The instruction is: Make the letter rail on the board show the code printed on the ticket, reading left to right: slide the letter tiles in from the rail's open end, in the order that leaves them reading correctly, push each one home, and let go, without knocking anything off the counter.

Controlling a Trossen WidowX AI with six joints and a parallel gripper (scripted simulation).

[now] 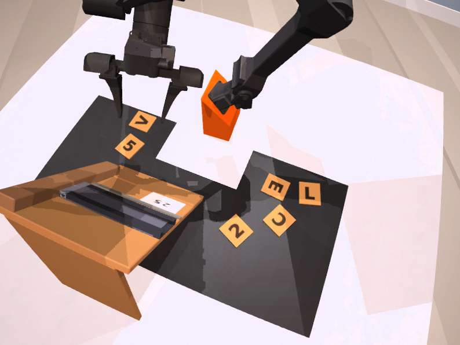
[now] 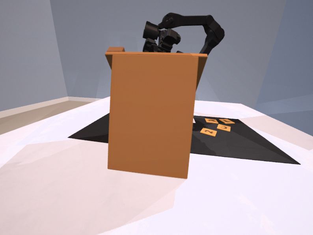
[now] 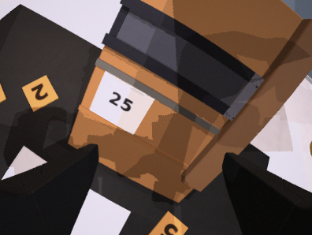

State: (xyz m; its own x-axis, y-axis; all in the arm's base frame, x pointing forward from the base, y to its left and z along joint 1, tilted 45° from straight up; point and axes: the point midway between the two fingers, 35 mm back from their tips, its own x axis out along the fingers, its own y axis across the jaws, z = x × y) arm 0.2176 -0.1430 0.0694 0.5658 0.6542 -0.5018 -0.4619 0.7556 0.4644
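The tile marked 5 is 50 mm behind my gripper tip, 140 mm to the right of it and 260 mm below it. Round my gripper tip: v tile: 130 mm behind, 150 mm to the right, 260 mm below; then black mat: 20 mm behind, 60 mm to the left, 260 mm below; then white ticket: 80 mm ahead, 60 mm to the left, 160 mm below.
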